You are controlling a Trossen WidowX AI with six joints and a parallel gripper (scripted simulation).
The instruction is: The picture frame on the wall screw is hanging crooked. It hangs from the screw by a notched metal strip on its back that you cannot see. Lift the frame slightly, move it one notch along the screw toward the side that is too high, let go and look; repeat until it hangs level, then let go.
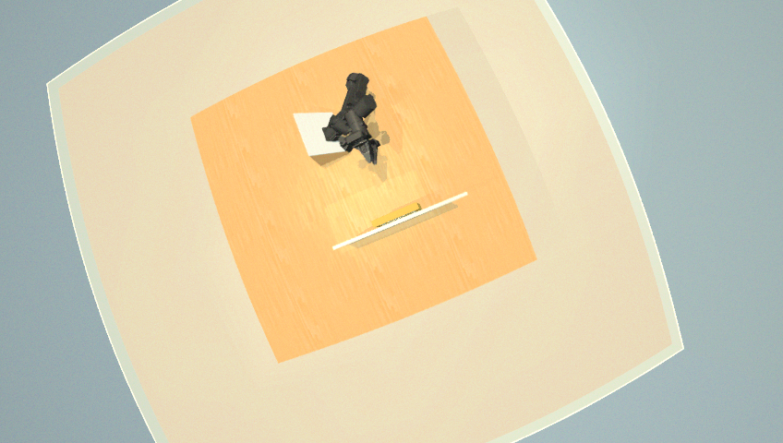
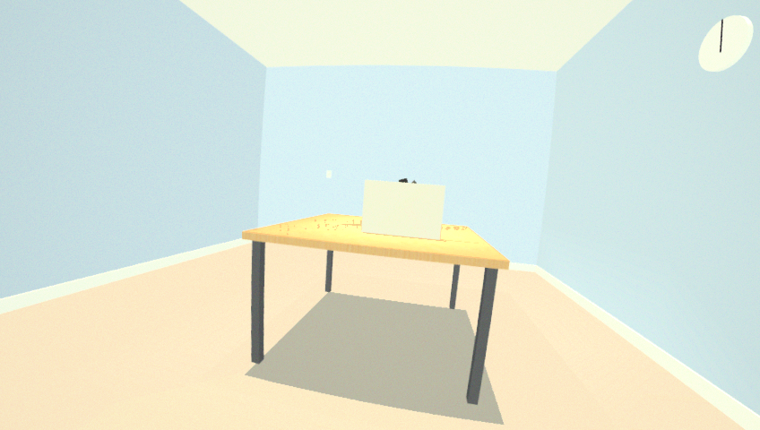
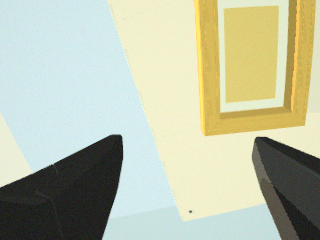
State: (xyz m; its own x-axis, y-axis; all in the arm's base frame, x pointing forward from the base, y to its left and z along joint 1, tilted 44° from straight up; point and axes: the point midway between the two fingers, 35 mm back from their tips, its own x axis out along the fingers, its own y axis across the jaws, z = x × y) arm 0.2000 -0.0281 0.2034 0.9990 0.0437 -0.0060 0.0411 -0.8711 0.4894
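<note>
My gripper tip is now 20 cm short of the picture frame, 2 cm to the right of it and 9 cm above it. From my gripper tip the other things lie so: white wall panel 21 cm ahead, 2 cm to the left, 10 cm below.
</note>
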